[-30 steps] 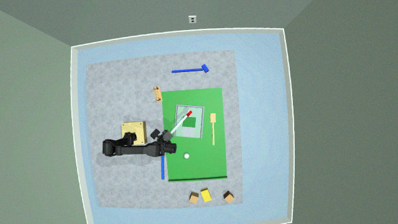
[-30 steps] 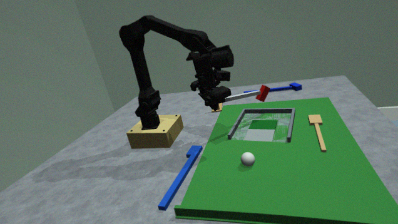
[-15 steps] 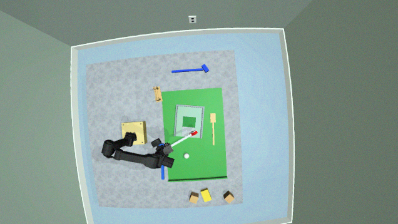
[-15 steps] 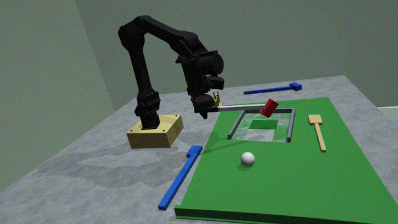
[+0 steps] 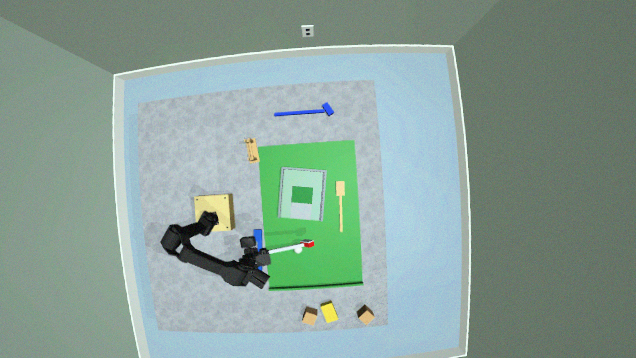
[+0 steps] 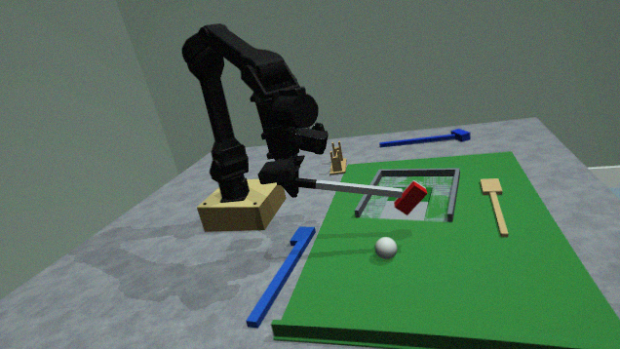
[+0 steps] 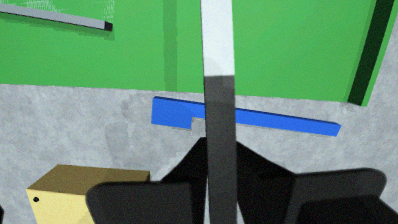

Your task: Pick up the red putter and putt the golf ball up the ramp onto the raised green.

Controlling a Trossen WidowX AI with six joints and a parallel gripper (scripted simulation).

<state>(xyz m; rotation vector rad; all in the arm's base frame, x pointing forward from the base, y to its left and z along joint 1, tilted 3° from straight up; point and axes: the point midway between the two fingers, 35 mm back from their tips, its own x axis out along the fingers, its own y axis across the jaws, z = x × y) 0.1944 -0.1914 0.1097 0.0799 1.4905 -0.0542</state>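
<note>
Now: gripper tip 12 cm short of the red putter and 1 cm to the left of it. Round my gripper tip: blue putter 37 cm ahead, 59 cm to the left, 12 cm below; then white golf ball 17 cm ahead, 6 cm to the right, 11 cm below; then wooden stand 7 cm ahead, 47 cm to the left, 10 cm below.
</note>
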